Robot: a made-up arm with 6 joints. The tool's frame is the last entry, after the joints. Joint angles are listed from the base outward. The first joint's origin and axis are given. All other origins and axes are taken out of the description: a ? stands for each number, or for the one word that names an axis. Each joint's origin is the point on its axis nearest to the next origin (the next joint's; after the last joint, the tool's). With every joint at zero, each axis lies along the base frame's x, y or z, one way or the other. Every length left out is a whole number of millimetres.
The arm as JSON. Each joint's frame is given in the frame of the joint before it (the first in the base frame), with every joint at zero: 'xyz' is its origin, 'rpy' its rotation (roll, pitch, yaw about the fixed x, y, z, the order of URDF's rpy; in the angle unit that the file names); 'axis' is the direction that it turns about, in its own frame. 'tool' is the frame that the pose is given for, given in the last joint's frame.
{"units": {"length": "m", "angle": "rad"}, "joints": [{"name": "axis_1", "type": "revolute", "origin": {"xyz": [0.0, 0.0, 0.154], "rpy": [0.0, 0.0, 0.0]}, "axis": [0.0, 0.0, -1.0]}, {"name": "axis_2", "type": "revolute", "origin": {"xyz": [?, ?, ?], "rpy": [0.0, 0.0, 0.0]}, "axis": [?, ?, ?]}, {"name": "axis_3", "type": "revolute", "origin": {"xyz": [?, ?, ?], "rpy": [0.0, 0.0, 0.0]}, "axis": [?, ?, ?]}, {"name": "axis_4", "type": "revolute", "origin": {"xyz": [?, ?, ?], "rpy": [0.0, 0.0, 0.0]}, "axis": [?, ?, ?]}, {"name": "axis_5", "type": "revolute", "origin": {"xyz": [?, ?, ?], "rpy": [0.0, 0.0, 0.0]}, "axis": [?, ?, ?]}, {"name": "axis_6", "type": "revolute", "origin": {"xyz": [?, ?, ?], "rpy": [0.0, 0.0, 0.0]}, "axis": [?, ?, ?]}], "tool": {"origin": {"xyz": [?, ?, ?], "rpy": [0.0, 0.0, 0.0]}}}
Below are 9 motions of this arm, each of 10 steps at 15 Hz.
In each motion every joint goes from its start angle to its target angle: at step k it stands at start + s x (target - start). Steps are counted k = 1, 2, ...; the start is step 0. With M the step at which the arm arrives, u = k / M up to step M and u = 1 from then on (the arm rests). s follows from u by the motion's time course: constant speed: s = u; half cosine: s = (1 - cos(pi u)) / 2; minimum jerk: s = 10 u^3 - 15 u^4 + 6 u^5.
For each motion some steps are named. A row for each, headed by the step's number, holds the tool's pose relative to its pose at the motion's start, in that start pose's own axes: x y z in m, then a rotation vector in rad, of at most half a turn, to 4 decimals.
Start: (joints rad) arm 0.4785 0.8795 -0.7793 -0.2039 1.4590 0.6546
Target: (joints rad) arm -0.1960 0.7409 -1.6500 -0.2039 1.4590 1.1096
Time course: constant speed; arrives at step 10
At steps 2, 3, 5, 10:
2: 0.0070 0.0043 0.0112 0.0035 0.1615 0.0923
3: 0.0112 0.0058 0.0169 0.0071 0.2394 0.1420
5: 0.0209 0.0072 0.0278 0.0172 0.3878 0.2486
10: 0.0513 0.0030 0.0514 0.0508 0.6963 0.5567

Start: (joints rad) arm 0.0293 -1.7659 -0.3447 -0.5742 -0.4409 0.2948
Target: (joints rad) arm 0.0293 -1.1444 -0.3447 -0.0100 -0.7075 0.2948
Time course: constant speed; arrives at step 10
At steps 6, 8, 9, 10:
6: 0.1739 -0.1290 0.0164 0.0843 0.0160 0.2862
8: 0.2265 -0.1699 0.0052 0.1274 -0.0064 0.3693
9: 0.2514 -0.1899 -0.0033 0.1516 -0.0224 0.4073
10: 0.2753 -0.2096 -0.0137 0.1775 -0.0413 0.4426

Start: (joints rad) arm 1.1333 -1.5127 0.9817 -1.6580 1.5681 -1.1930
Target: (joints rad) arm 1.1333 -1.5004 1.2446 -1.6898 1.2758 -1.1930
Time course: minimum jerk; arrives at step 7
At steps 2, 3, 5, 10:
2: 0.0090 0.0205 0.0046 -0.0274 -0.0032 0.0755
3: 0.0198 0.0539 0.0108 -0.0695 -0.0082 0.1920
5: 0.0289 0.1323 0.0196 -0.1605 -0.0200 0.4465
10: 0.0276 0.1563 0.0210 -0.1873 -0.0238 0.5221

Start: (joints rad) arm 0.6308 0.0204 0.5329 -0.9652 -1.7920 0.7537
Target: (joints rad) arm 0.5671 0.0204 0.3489 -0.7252 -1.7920 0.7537
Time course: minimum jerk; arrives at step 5
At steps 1, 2, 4, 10:
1: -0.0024 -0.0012 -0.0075 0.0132 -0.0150 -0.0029
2: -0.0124 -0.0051 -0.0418 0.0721 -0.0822 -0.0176
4: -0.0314 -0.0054 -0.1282 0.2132 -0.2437 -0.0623
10: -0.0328 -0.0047 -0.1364 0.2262 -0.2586 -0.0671

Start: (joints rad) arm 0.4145 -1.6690 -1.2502 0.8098 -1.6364 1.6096
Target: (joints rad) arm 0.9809 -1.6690 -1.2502 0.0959 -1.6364 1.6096
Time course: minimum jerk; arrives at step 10
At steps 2, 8, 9, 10:
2: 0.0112 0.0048 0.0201 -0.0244 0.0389 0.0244
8: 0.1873 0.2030 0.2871 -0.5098 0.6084 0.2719
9: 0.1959 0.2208 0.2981 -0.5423 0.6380 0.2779
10: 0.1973 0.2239 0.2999 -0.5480 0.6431 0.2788

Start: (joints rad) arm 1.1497 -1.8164 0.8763 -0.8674 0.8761 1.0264
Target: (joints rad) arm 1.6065 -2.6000 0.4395 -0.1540 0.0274 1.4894
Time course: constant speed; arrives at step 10
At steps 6, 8, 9, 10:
6: 0.0692 0.3625 -0.0125 -0.6315 0.1527 -0.6410
8: 0.1406 0.4761 -0.0795 -0.8379 0.1717 -0.9186
9: 0.1861 0.5220 -0.1258 -0.9387 0.1708 -1.0674
10: 0.2374 0.5571 -0.1797 -1.0378 0.1611 -1.2218

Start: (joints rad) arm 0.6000 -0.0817 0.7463 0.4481 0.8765 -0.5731
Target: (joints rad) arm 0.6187 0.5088 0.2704 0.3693 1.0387 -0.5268
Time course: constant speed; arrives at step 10
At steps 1, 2, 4, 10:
1: -0.0043 0.0045 0.0072 0.0674 -0.0119 0.0366
2: -0.0089 0.0077 0.0150 0.1360 -0.0248 0.0718
4: -0.0189 0.0096 0.0314 0.2767 -0.0535 0.1384
10: -0.0506 -0.0185 0.0780 0.7224 -0.1616 0.3054

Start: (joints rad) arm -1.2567 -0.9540 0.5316 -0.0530 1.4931 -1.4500
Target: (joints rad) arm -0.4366 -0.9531 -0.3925 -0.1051 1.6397 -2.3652
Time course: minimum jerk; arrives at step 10
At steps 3, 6, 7, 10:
3: 0.0115 0.0174 -0.0205 0.0371 -0.2295 -0.0589
6: 0.0704 0.0544 -0.0798 0.1211 -0.9757 -0.2136
7: 0.0917 0.0594 -0.0938 0.1431 -1.1966 -0.2490
10: 0.1145 0.0617 -0.1065 0.1684 -1.4268 -0.2815

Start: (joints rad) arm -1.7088 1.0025 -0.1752 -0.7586 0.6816 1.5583
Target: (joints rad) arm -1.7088 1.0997 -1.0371 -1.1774 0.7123 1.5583
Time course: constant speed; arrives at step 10
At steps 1, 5, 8, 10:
1: 0.0051 -0.0296 -0.0361 0.0005 -0.0701 0.0704
5: 0.0757 -0.1462 -0.1653 0.0216 -0.3330 0.3726
8: 0.1753 -0.2165 -0.2392 0.0543 -0.5091 0.6190
10: 0.2582 -0.2483 -0.2749 0.0823 -0.6149 0.7917

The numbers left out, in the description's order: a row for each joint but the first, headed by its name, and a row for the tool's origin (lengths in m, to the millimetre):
axis_2: xyz -0.068 0.137 0.0, axis 1.0 0.0 0.0
axis_3: xyz 0.0 0.281 0.109, axis 0.0 1.0 0.0
axis_4: xyz 0.111 0.0 0.154, axis 0.0 0.0 1.0
axis_5: xyz 0.046 -0.112 0.0, axis 1.0 0.0 0.0
axis_6: xyz 0.0 -0.201 0.3, axis 0.0 1.0 0.0
tool: xyz -0.046 0.0 -0.039

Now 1 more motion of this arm.
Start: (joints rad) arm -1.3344 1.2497 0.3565 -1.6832 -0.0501 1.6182
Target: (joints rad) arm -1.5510 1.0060 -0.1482 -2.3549 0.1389 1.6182
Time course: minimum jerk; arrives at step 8
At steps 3, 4, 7, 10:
3: 0.0590 -0.0595 -0.0895 0.1779 -0.0475 0.1561
4: 0.1179 -0.0979 -0.1596 0.3106 -0.0805 0.2904
7: 0.2643 -0.1509 -0.2892 0.5597 -0.1225 0.5910
10: 0.2693 -0.1520 -0.2929 0.5672 -0.1230 0.6010

